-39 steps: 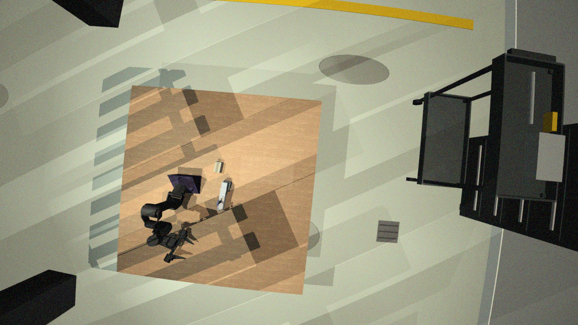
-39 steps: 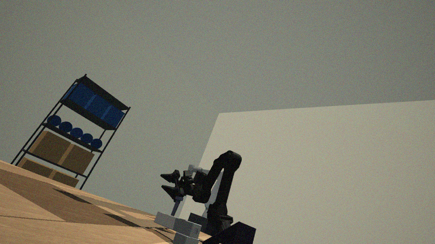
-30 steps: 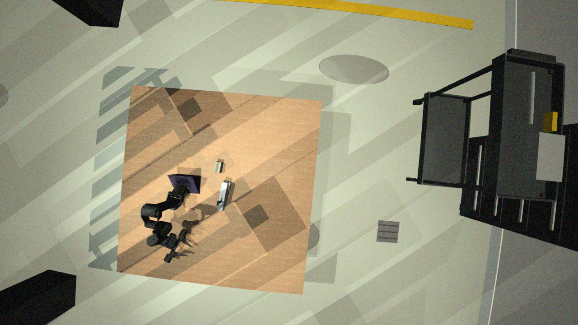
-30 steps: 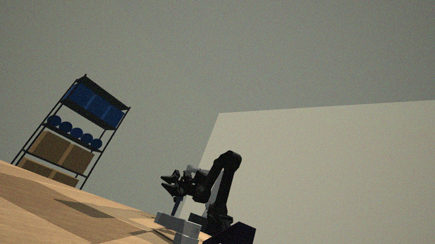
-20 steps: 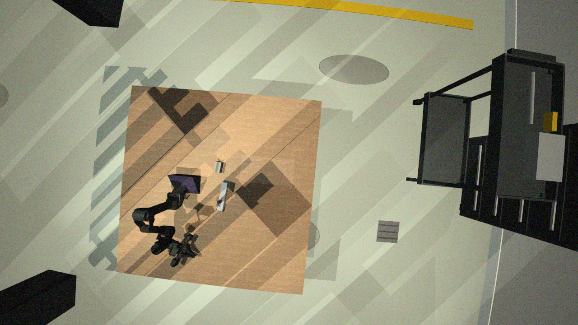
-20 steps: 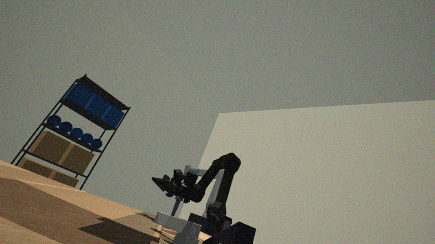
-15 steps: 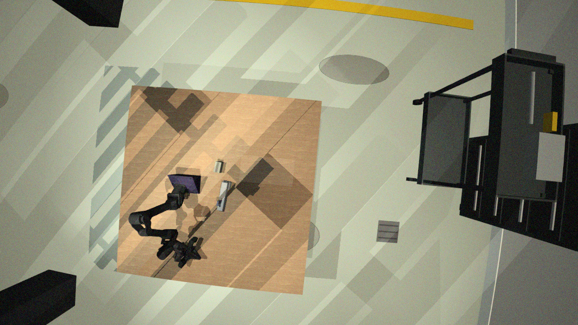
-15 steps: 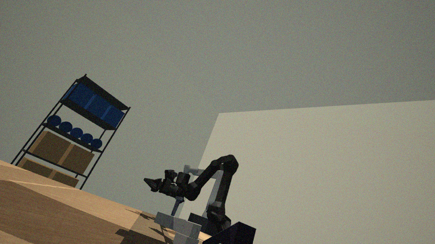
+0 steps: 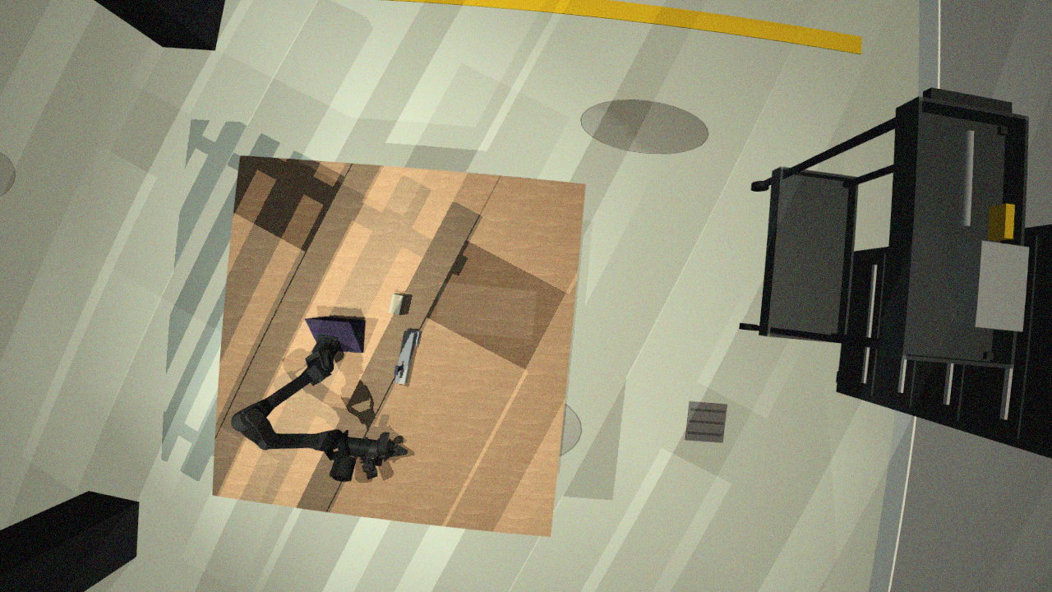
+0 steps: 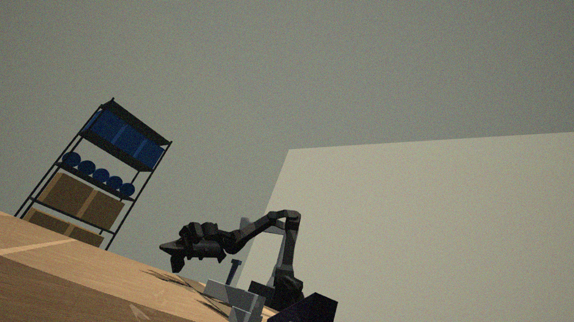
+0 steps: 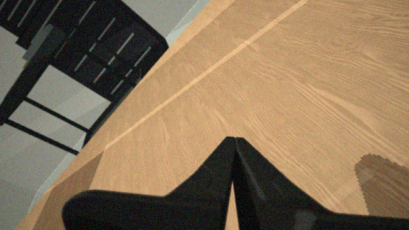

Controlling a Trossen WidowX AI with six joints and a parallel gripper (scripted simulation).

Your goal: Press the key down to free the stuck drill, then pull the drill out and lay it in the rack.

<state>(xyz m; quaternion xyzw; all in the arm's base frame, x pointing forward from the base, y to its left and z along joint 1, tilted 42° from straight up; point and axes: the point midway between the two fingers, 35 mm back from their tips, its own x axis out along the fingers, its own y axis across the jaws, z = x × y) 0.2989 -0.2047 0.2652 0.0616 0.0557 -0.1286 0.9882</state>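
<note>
My gripper tip is now 290 mm to the right of the key, 60 mm past it and 10 mm below it. From my gripper tip the other things lie so: housing 320 mm to the left, 60 mm behind, 50 mm below; then rack 490 mm to the left, 120 mm behind, 60 mm below; then drill 340 mm to the left, 50 mm behind, 40 mm below.
</note>
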